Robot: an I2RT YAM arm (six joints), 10 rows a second.
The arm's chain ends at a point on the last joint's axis. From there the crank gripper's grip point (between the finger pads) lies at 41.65 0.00 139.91 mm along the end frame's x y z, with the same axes.
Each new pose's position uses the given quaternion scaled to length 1; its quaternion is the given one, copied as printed.
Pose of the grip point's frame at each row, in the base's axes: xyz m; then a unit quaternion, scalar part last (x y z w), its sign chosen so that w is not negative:
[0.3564 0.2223 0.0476 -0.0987 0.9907 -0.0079 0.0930]
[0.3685 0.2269 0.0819 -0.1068 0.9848 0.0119 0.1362]
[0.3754 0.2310 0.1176 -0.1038 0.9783 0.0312 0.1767]
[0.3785 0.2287 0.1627 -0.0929 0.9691 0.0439 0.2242]
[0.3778 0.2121 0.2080 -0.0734 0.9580 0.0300 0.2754]
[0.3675 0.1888 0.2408 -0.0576 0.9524 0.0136 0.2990]
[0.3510 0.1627 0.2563 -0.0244 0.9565 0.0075 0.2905]
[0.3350 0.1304 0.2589 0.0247 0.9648 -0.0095 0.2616]
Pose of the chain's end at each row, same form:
[0.3705 0.2301 0.1927 -0.0987 0.9907 -0.0079 0.0930]
[0.3705 0.2282 0.2279 -0.1068 0.9848 0.0119 0.1362]
[0.3661 0.2253 0.2632 -0.1038 0.9783 0.0312 0.1767]
[0.3556 0.2176 0.3064 -0.0929 0.9691 0.0439 0.2242]
[0.3395 0.2036 0.3486 -0.0734 0.9580 0.0300 0.2754]
[0.3220 0.1846 0.3794 -0.0576 0.9524 0.0136 0.2990]
[0.3079 0.1605 0.3957 -0.0244 0.9565 0.0075 0.2905]
[0.3003 0.1330 0.4007 0.0247 0.9648 -0.0095 0.2616]

